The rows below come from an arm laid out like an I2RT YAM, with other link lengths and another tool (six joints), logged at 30 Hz.
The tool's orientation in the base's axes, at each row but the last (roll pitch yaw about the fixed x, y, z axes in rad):
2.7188 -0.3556 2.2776
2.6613 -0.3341 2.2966
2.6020 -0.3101 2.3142
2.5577 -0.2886 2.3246
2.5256 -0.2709 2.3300
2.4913 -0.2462 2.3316
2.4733 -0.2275 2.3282
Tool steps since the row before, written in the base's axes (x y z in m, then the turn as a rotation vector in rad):
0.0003 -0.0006 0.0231 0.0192 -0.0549 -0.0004
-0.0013 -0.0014 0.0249 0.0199 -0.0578 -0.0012
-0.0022 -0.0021 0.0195 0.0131 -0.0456 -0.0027
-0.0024 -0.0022 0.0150 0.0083 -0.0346 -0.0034
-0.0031 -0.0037 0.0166 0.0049 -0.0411 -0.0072
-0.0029 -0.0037 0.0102 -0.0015 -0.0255 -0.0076
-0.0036 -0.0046 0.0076 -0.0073 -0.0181 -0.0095
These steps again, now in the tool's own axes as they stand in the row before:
0.0074 0.0088 -0.0200 -0.0510 -0.0116 -0.0255
0.0080 0.0092 -0.0218 -0.0537 -0.0128 -0.0263
0.0059 0.0069 -0.0175 -0.0412 -0.0129 -0.0198
0.0043 0.0052 -0.0138 -0.0306 -0.0117 -0.0143
0.0039 0.0054 -0.0159 -0.0339 -0.0191 -0.0159
0.0018 0.0024 -0.0108 -0.0188 -0.0167 -0.0088
0.0009 0.0002 -0.0095 -0.0101 -0.0185 -0.0052

